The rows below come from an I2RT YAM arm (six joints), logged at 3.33 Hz.
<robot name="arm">
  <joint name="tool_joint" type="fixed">
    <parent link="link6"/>
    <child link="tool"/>
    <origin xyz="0 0 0" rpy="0 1.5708 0"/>
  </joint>
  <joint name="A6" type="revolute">
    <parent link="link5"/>
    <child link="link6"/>
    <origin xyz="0.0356 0 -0.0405"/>
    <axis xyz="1 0 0"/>
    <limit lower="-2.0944" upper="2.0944"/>
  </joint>
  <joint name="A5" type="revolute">
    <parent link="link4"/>
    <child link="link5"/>
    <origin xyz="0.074 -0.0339 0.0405"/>
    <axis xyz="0 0 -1"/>
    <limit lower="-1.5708" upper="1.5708"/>
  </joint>
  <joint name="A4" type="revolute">
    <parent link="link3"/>
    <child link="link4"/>
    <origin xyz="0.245 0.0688 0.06"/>
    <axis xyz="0 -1 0"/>
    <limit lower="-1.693" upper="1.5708"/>
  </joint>
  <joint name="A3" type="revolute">
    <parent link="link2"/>
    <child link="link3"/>
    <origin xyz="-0.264 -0.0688 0"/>
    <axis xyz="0 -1 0"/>
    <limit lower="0" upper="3.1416"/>
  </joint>
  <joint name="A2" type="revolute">
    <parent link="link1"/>
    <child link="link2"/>
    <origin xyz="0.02 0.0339 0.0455"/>
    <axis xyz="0 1 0"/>
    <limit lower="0" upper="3.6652"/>
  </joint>
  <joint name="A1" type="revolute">
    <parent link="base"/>
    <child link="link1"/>
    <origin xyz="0 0 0.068"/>
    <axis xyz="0 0 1"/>
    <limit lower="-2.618" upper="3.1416"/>
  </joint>
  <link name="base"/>
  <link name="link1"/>
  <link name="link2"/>
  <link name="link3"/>
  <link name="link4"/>
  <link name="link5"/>
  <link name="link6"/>
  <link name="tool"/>
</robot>
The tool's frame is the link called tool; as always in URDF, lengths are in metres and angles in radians.
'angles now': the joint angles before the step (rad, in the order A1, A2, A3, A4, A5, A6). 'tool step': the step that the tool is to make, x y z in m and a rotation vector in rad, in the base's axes. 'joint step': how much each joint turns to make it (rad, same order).
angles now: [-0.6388 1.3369 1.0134 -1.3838 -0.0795 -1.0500]
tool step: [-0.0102 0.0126 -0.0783 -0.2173 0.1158 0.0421]
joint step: [0.0697 0.0042 -0.3181 0.3482 0.2394 0.0571]
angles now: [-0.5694 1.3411 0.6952 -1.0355 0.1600 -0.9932]
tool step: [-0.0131 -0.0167 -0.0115 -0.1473 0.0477 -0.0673]
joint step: [-0.0894 0.0000 -0.0536 0.1018 0.1492 -0.0093]
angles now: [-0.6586 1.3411 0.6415 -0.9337 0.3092 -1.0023]
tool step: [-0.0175 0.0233 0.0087 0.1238 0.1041 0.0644]
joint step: [0.0433 -0.0696 -0.0187 -0.2004 -0.0343 -0.0272]
